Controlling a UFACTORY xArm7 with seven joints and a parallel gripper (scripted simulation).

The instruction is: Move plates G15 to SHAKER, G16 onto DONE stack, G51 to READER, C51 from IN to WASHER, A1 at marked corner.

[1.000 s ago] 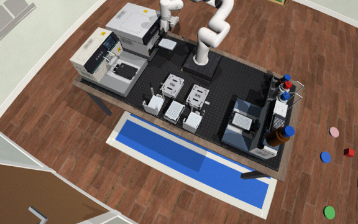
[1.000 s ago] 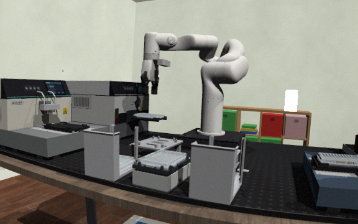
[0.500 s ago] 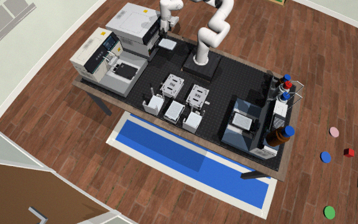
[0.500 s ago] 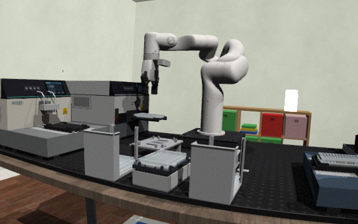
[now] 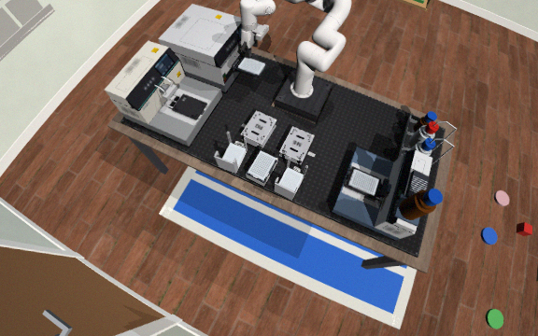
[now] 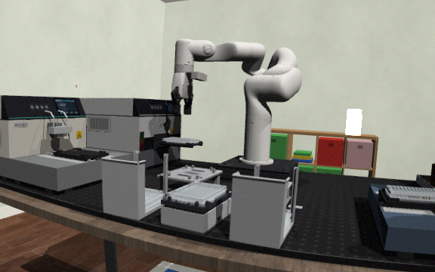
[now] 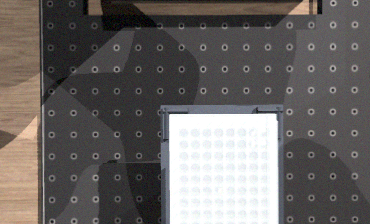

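My gripper is now 120 mm above the reader's dark tray. From my hand the other things lie so: washer: 360 mm ahead, 430 mm to the right, 120 mm below; then washer nest: 370 mm ahead, 190 mm to the right, 140 mm below; then DONE label: 420 mm ahead, 130 mm to the left, 220 mm below.
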